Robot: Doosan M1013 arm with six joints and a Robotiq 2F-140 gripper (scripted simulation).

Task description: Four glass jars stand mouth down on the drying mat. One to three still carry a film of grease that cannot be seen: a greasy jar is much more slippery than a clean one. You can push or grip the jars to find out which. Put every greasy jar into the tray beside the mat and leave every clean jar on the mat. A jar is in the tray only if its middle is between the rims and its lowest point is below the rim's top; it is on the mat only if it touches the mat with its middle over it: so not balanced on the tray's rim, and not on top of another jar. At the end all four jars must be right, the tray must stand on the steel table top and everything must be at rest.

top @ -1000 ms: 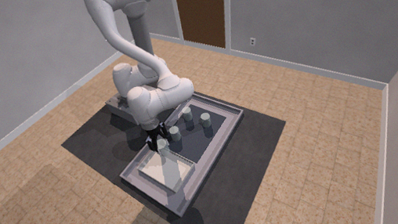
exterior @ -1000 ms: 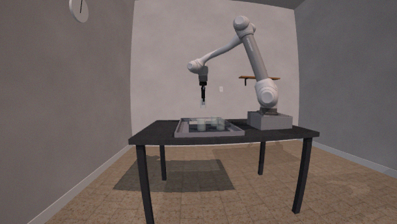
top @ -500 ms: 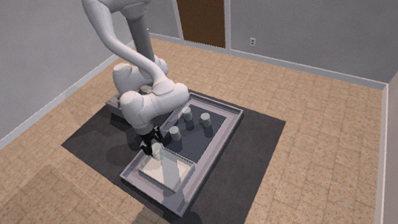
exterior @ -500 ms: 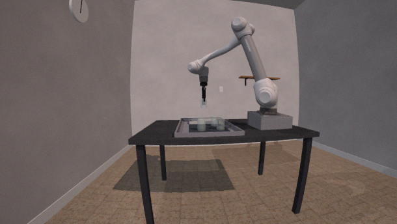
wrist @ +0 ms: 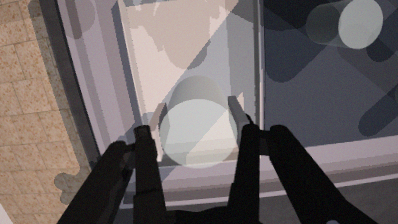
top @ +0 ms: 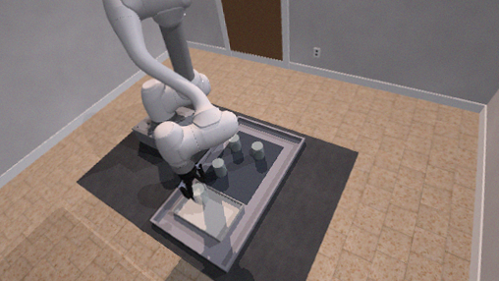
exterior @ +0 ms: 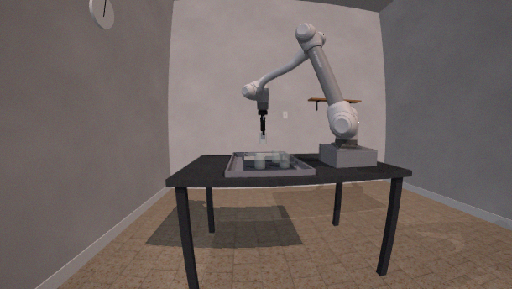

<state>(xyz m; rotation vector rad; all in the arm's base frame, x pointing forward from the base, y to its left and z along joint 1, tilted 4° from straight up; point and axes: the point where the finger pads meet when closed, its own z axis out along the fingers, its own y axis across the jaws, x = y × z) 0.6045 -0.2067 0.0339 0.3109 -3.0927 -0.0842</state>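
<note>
Right now the tray is 17 cm below my hand. Also, from my hand: dark drying mat 6 cm behind, 31 cm to the left, 18 cm below.
</note>
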